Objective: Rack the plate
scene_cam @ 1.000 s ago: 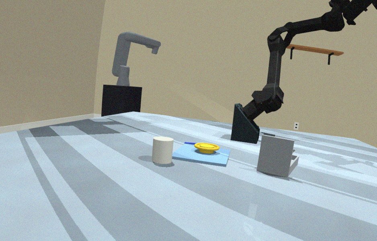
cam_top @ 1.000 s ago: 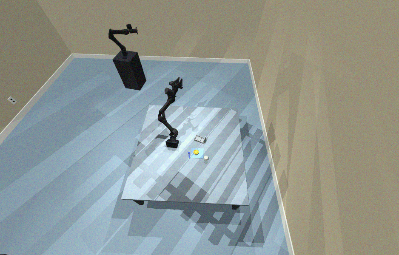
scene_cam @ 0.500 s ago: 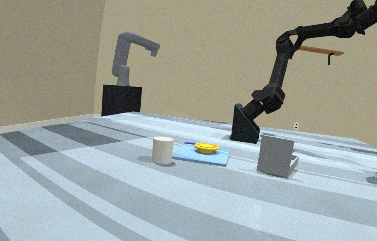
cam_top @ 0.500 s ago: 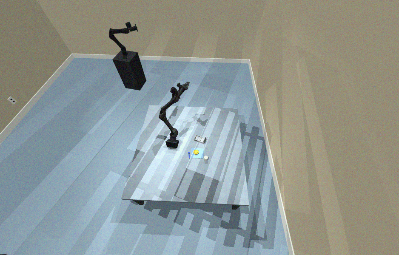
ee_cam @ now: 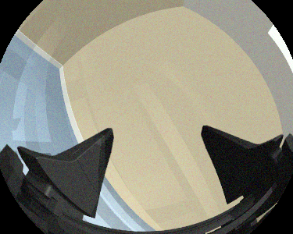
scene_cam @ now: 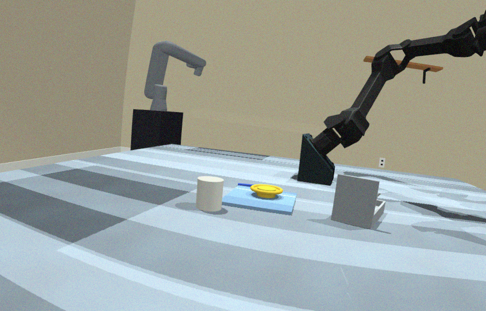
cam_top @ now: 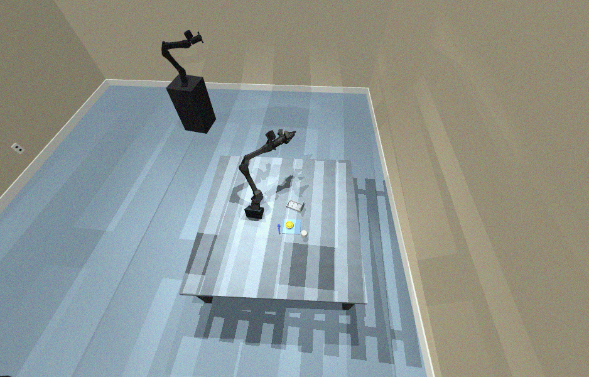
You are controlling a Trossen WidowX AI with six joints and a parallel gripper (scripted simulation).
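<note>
Right now the yellow plate is 590 mm to the right of my gripper tip, 440 mm below it and 90 mm ahead of it. From my gripper tip the other things lie so: blue spoon: 630 mm to the right, 460 mm below, 10 mm ahead; grey dish rack: 440 mm below, 400 mm to the right, 90 mm ahead; light blue mat: 590 mm to the right, 460 mm below, 100 mm ahead.
</note>
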